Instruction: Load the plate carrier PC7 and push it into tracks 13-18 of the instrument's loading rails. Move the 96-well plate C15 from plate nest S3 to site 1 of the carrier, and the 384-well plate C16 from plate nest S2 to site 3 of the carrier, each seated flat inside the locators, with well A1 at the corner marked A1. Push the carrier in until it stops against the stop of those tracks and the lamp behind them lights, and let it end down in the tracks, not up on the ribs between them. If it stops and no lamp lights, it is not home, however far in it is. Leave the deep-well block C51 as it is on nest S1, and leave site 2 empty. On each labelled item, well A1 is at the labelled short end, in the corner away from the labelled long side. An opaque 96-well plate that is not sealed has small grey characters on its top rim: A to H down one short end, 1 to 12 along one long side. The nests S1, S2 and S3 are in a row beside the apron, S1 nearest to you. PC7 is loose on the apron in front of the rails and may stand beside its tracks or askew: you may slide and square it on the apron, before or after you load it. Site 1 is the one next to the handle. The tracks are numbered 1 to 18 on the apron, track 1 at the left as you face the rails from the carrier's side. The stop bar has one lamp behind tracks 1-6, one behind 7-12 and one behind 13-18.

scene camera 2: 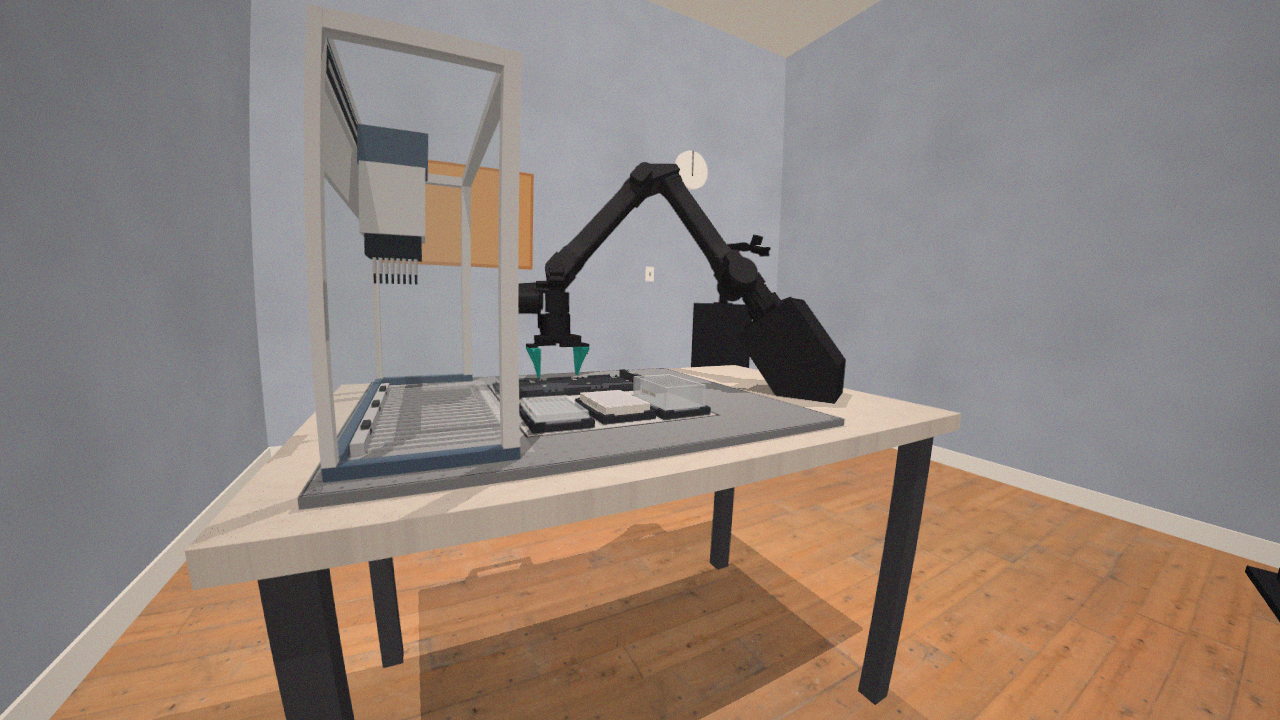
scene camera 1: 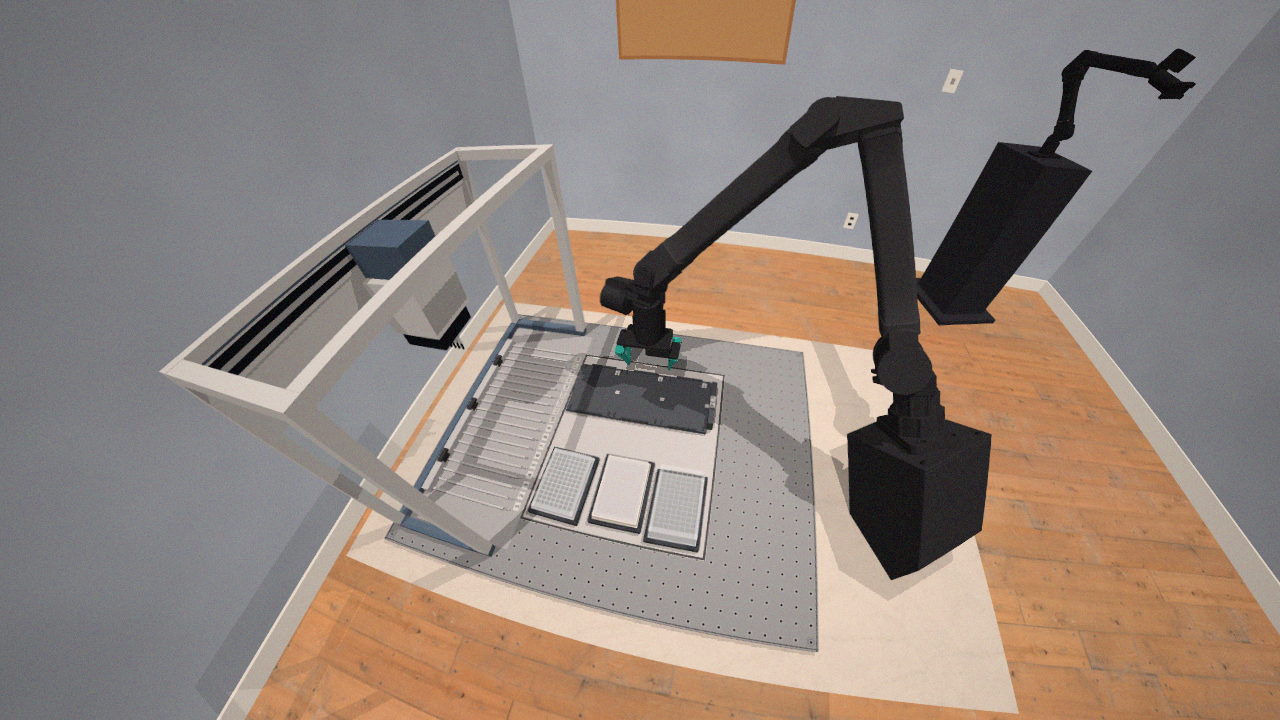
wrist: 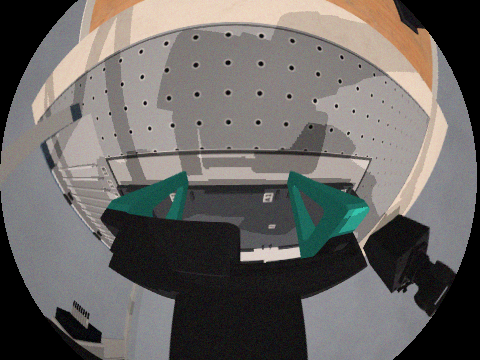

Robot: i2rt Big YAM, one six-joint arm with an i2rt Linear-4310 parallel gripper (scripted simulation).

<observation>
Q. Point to a 96-well plate C15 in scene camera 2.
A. At 551, 409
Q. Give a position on a dark plate carrier PC7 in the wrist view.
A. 263, 213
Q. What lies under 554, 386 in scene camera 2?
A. A dark plate carrier PC7.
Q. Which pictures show the dark plate carrier PC7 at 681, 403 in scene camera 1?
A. Scene camera 2, scene camera 1 and the wrist view: all of them.
</observation>
